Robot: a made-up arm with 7 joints. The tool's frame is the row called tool. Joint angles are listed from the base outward.
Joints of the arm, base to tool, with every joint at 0 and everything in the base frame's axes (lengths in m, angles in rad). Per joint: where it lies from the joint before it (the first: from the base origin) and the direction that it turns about. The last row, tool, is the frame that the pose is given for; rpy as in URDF.
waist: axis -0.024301 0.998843 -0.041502 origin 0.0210 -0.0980 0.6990
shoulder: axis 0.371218 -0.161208 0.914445 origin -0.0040 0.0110 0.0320
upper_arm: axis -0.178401 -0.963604 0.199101 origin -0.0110 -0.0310 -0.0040
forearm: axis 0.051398 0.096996 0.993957 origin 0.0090 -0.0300 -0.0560
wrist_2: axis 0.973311 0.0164 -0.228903 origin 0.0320 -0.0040 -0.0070
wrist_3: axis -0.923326 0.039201 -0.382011 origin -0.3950 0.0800 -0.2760
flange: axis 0 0 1 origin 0.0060 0.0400 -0.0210
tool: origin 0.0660 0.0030 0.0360 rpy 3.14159 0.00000 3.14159
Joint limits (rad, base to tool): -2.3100..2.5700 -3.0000..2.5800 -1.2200..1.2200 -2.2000..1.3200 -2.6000..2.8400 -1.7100..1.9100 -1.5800..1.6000
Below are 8 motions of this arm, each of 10 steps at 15 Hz.
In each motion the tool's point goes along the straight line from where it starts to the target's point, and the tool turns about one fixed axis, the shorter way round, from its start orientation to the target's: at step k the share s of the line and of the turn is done. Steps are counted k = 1, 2, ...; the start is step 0. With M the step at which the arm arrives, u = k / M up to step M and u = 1 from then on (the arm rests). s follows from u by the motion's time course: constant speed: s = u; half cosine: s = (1 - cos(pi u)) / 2; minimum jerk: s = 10 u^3 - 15 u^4 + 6 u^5.
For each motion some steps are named. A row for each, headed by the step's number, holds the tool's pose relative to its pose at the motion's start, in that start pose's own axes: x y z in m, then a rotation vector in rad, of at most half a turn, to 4 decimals.
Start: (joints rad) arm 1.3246 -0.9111 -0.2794 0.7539 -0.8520 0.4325 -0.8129
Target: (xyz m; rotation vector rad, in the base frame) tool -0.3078 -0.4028 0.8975 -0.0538 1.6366 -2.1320
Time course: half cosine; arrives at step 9
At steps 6, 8, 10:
6: -0.1232 0.1788 0.1240 0.2227 -0.5318 0.8962
8: -0.1594 0.2313 0.1604 0.2879 -0.6877 1.1589
10: -0.1643 0.2385 0.1653 0.2969 -0.7091 1.1950

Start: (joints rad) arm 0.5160 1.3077 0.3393 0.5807 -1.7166 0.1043 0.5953
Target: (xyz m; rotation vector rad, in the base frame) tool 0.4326 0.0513 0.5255 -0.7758 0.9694 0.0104
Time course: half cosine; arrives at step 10
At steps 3, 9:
3: -0.0379 -0.0367 0.0250 0.0157 -0.1121 0.1960
9: -0.1793 -0.1739 0.1183 0.0741 -0.5307 0.9276

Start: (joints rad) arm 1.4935 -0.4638 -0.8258 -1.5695 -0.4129 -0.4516 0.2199
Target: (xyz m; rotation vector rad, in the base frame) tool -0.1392 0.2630 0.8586 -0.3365 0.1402 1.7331
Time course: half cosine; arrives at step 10
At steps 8, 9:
8: 0.0421 -0.1226 -0.0131 0.6508 -0.0978 0.3002
9: 0.0454 -0.1322 -0.0141 0.7019 -0.1055 0.3237

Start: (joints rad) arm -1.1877 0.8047 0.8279 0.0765 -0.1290 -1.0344 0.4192
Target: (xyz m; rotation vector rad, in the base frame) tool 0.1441 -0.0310 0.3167 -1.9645 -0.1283 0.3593
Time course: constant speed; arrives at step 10
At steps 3, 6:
3: -0.0819 0.0729 -0.0009 -0.0021 -0.2066 0.0216
6: -0.1638 0.1459 -0.0018 -0.0041 -0.4133 0.0431

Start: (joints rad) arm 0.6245 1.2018 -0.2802 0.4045 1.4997 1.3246 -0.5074
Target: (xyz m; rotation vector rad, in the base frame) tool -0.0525 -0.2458 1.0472 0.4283 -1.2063 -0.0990
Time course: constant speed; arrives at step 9
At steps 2, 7, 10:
2: 0.0114 0.0134 -0.0285 -0.0409 0.1203 -0.0108
7: 0.0399 0.0468 -0.0996 -0.1432 0.4211 -0.0378
10: 0.0513 0.0602 -0.1281 -0.1841 0.5414 -0.0486

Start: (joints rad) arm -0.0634 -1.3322 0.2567 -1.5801 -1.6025 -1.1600 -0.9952
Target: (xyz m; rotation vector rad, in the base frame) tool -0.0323 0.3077 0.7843 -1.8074 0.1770 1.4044
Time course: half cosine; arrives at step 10
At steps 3, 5, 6, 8, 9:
3: -0.0302 -0.0229 -0.0659 0.1699 -0.1807 -0.0158
5: -0.0734 -0.0554 -0.1599 0.4123 -0.4383 -0.0382
6: -0.0961 -0.0726 -0.2093 0.5397 -0.5737 -0.0500
8: -0.1327 -0.1003 -0.2892 0.7458 -0.7929 -0.0692
9: -0.1432 -0.1082 -0.3119 0.8043 -0.8551 -0.0746

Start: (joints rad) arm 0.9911 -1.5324 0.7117 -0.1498 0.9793 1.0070 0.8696
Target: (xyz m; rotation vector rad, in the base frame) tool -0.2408 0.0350 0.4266 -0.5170 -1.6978 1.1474
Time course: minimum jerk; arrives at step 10
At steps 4, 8, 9, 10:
4: 0.0291 -0.0007 -0.0096 -0.0229 0.0412 -0.0384
8: 0.0863 -0.0020 -0.0286 -0.0680 0.1224 -0.1139
9: 0.0908 -0.0021 -0.0301 -0.0715 0.1288 -0.1198
10: 0.0916 -0.0021 -0.0303 -0.0721 0.1299 -0.1209

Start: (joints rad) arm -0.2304 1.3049 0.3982 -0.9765 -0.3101 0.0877 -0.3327
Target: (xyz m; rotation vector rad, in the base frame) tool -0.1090 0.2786 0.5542 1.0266 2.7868 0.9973
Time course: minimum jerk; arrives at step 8
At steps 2, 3, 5, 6, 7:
2: -0.0017 0.0240 -0.0103 0.0018 0.0318 0.0733
3: -0.0045 0.0639 -0.0273 0.0047 0.0846 0.1949
5: -0.0119 0.1682 -0.0720 0.0124 0.2228 0.5132
6: -0.0147 0.2080 -0.0891 0.0154 0.2756 0.6347
7: -0.0161 0.2283 -0.0977 0.0169 0.3025 0.6967

